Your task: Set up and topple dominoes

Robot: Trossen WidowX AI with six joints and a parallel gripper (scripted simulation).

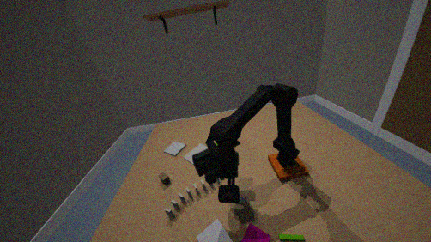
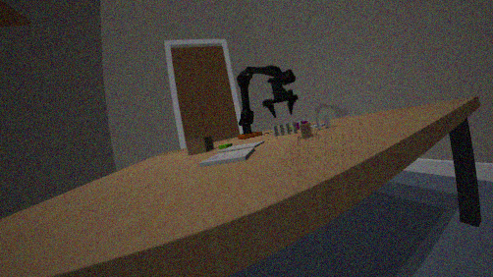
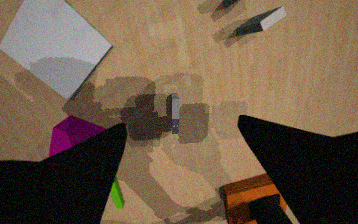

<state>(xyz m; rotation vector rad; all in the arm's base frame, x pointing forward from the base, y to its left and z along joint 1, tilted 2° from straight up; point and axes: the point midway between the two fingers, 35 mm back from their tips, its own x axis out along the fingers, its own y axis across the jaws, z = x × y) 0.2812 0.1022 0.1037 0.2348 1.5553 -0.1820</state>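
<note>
Now: gripper tip 3 cm past the magenta block, 15 cm to the right of it and 7 cm above it. Round my gripper tip: green block: 2 cm ahead, 35 cm to the right, 8 cm below; white flat tile: 10 cm ahead, 11 cm to the left, 8 cm below; green bar: 14 cm behind, 16 cm to the left, 8 cm below.
</note>
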